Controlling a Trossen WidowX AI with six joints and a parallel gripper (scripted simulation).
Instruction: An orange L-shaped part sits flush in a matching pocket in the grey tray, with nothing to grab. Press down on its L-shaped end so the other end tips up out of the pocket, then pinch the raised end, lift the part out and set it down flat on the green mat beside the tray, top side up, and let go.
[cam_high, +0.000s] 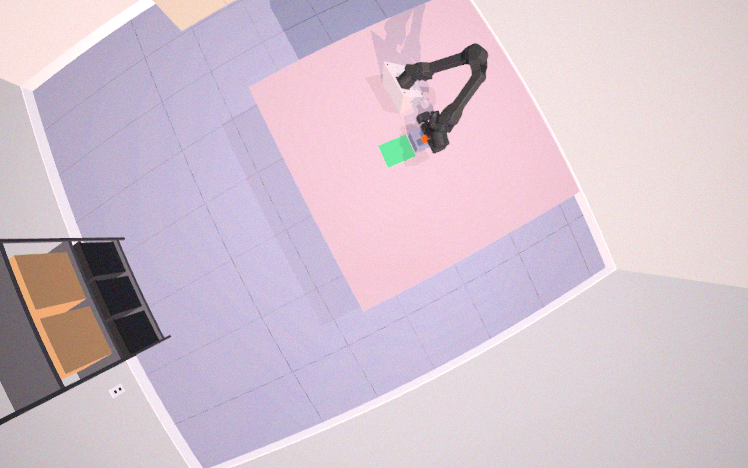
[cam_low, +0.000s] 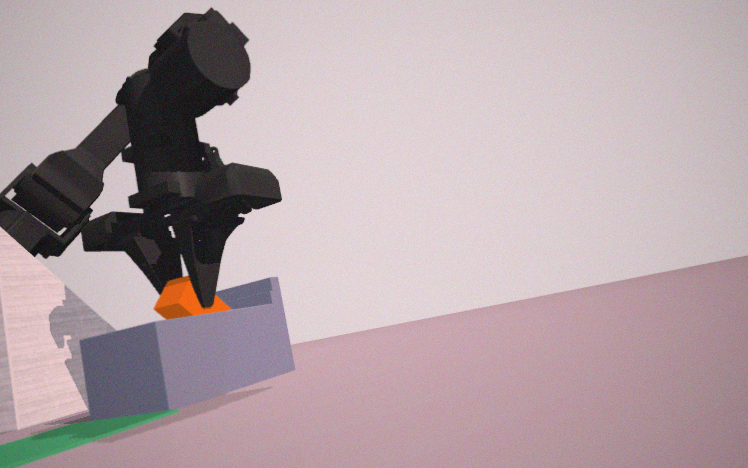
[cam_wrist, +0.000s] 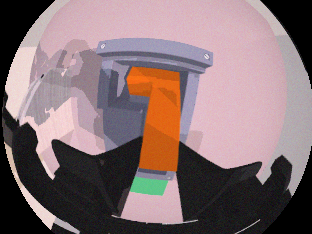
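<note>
The green mat lies 20 mm behind my gripper tip, 140 mm to the right of it and 80 mm below it. Also, from my gripper tip: orange L-shaped part: 10 mm behind, 30 mm to the left, 30 mm below.
</note>
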